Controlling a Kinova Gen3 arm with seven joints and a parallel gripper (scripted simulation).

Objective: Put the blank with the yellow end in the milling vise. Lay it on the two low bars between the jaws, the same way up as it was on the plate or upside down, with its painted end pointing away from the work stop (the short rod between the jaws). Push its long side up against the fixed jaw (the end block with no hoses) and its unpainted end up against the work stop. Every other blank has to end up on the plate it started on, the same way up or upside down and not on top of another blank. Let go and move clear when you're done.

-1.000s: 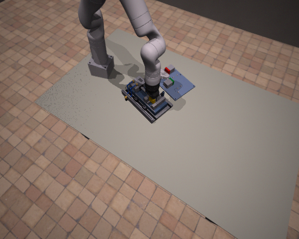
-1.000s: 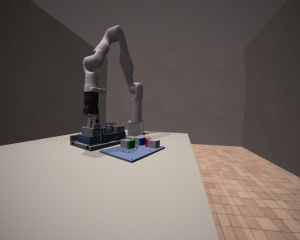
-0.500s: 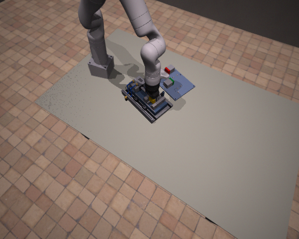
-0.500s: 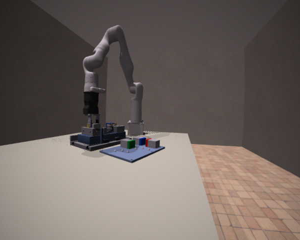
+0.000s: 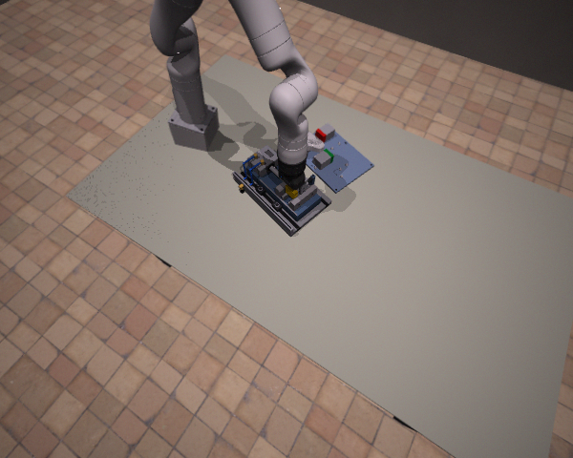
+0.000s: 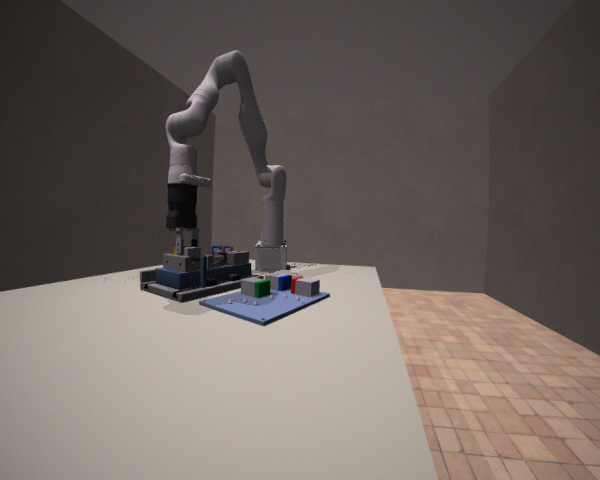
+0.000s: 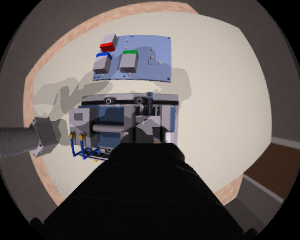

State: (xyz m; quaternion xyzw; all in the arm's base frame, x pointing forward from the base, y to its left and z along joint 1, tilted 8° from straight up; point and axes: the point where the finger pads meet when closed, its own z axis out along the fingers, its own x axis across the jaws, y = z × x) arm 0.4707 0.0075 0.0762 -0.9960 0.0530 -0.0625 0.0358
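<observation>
My hand is 20 mm above the yellow-ended blank. The rest, counted from my hand: green-ended blank: 40 mm behind, 190 mm to the left, 90 mm below; then fixed jaw: 30 mm ahead, 40 mm below; then milling vise: 70 mm behind, 10 mm to the left, 80 mm below.
</observation>
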